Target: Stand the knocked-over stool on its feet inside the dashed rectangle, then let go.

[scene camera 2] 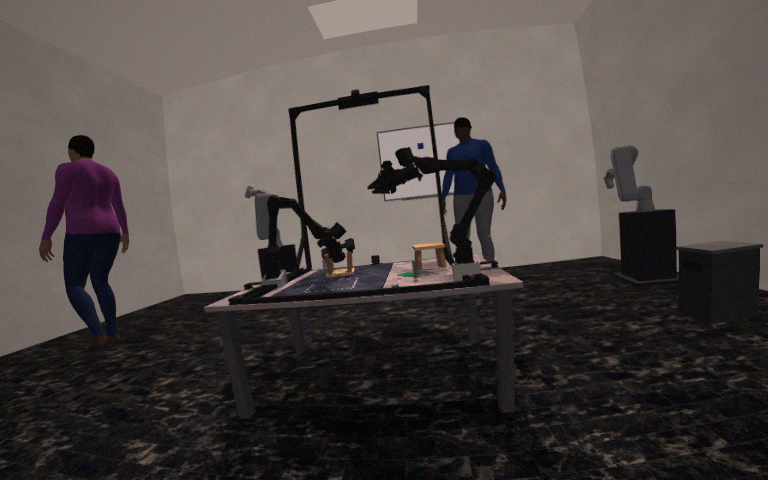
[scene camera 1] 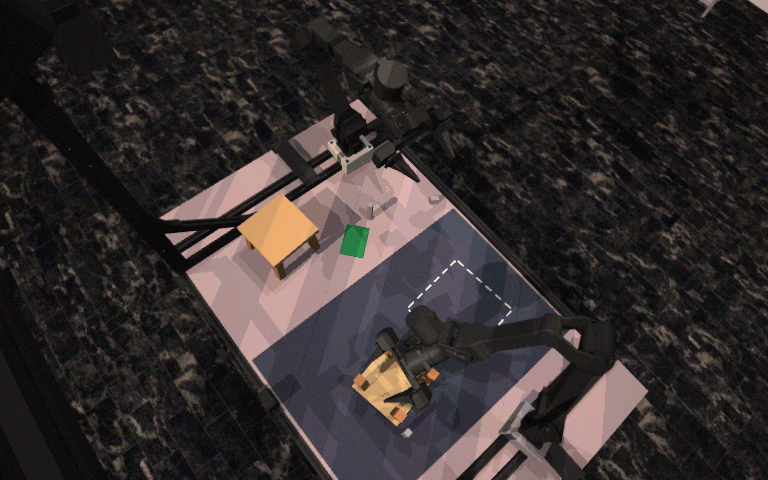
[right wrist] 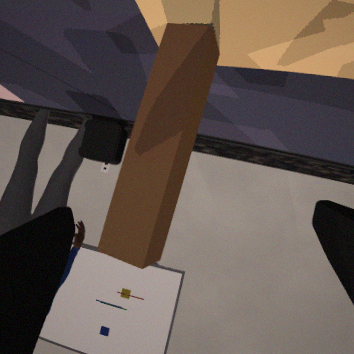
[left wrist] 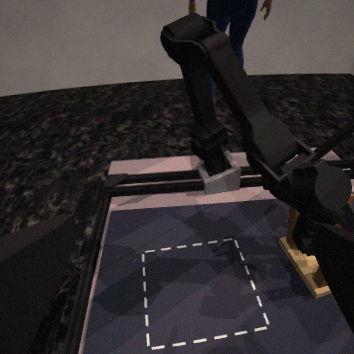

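Note:
The light wooden stool lies upside down on the dark mat, seat down and brown legs pointing up. It sits outside the dashed rectangle, to its lower left in scene camera 1. My right gripper is open, with its fingers spread on either side of one stool leg without touching it. My left gripper is open and empty, held high over the far end of the table.
A second stool stands upright on the pink part of the table. A green card, a small grey cylinder and small grey cubes lie about. A person stands behind the table.

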